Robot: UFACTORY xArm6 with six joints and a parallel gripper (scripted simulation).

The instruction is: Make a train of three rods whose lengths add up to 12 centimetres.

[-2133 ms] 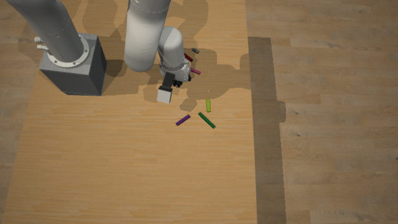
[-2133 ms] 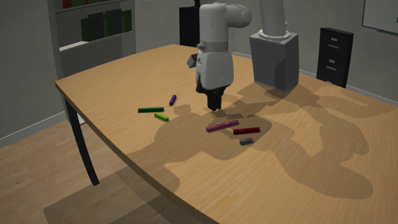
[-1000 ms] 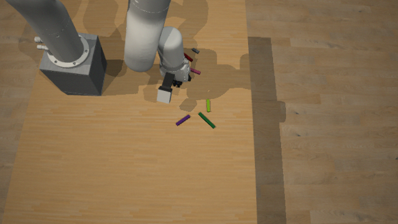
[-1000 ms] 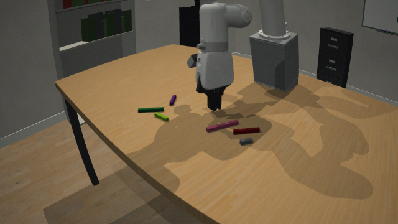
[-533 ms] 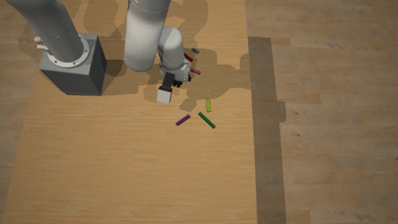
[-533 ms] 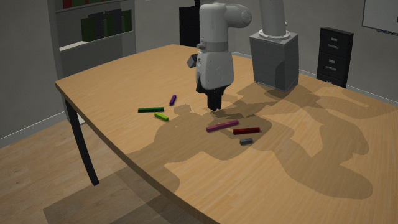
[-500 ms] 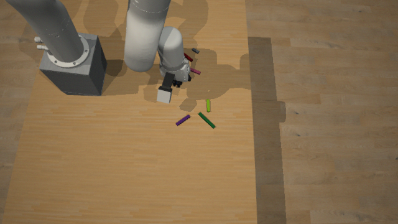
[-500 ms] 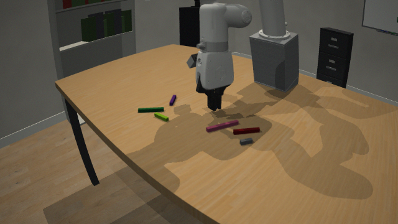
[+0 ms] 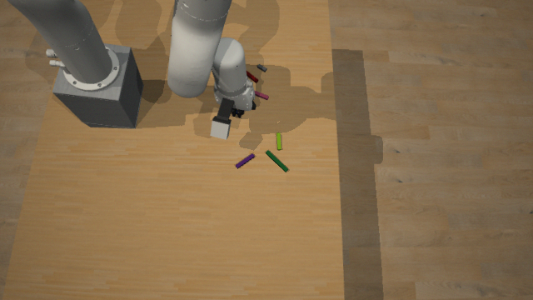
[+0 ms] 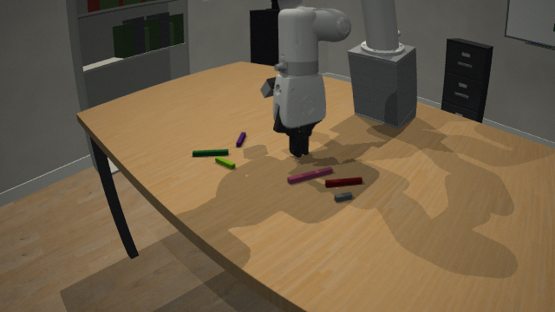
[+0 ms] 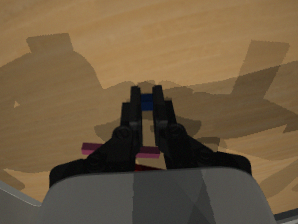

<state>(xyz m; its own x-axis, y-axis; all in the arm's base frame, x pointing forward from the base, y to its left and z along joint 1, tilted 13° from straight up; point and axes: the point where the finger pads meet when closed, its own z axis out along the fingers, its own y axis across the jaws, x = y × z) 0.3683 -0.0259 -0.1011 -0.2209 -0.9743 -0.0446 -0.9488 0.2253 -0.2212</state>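
The grey rod is 160 mm to the left of my hand, 70 mm ahead of it and 20 mm below it. From my hand the other things lie so: pink rod: 70 mm to the left, 50 mm ahead, 20 mm below; then blue rod: 20 mm below; then red rod: 130 mm to the left, 30 mm ahead, 20 mm below.
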